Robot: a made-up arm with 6 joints.
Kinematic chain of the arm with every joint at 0, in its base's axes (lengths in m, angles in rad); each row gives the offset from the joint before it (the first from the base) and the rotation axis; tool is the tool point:
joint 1: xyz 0 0 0.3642 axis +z
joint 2: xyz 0 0 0 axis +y
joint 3: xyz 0 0 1.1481 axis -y
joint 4: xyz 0 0 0 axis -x
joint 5: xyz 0.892 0 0 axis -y
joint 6: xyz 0 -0.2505 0 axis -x
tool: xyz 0 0 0
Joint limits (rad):
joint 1: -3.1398..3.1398
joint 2: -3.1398..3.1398
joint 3: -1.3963..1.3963
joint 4: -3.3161..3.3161
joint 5: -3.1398..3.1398
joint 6: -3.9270..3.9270
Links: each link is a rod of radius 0.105 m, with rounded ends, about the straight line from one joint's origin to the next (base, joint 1, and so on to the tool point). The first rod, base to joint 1, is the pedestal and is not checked.
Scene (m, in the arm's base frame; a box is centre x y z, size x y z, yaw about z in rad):
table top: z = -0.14
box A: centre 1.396 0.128 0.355 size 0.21 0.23 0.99 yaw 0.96
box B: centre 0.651 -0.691 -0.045 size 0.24 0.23 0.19 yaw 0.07
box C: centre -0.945 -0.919 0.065 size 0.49 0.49 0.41 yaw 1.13
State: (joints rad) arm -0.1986 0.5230 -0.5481 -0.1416 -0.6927 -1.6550
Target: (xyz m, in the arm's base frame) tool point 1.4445 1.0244 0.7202
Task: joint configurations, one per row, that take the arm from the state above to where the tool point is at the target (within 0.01 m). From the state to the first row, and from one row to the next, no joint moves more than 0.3 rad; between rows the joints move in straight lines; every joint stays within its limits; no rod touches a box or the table.
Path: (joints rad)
1: -0.2442 0.2757 -0.4958 0.0216 -0.4823 -1.5527
2: -0.2898 0.0283 -0.4434 0.1848 -0.2720 -1.4504
3: -0.3354 -0.2190 -0.3911 0.3481 -0.0616 -1.3481
4: -0.0625 0.0691 -0.1668 0.3076 -0.2194 -1.4248
5: 0.2104 0.3572 0.0576 0.2671 -0.3772 -1.5015
6: 0.4834 0.6452 0.2819 0.2266 -0.5349 -1.5783
7: 0.7563 0.9333 0.5062 0.1861 -0.6927 -1.6550

